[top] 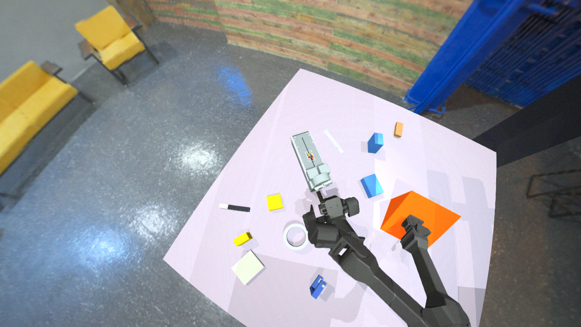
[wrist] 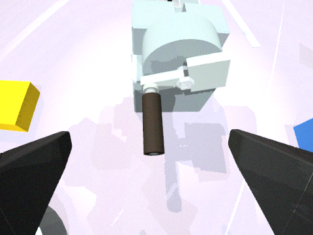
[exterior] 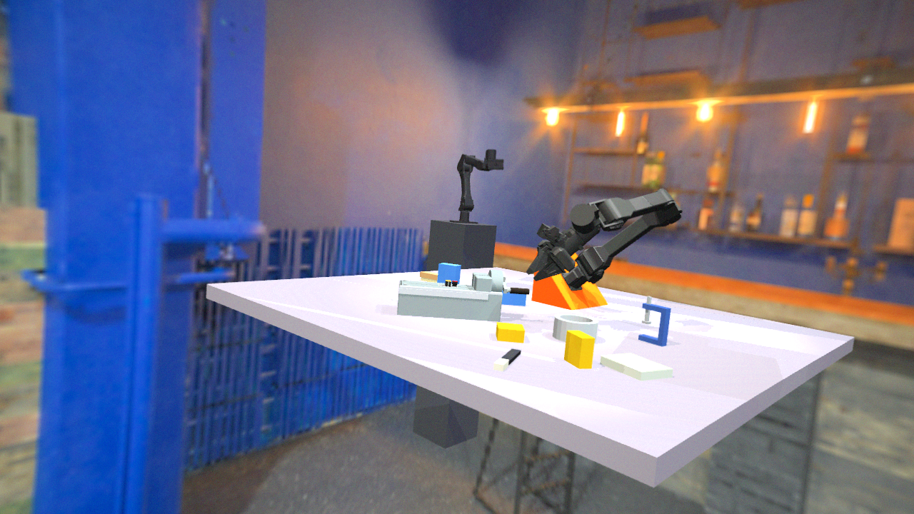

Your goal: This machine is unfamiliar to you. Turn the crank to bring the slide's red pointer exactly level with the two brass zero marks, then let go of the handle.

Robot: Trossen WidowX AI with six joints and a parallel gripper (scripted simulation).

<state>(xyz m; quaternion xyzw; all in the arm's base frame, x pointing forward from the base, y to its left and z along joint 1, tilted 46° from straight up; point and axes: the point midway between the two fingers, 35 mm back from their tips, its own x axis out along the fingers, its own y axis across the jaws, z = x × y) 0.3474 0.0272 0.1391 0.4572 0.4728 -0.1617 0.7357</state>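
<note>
My gripper tip is 4 cm above the brown crank handle, 2 cm to the left of it and 2 cm short of it. From my gripper tip the other things lie so: metal strip (32 cm to the right, 12 cm below, 8 cm ahead); then blue clamp (28 cm to the left, 13 cm behind, 7 cm below); then red pointer (15 cm to the right, 12 cm ahead, 4 cm below).
</note>
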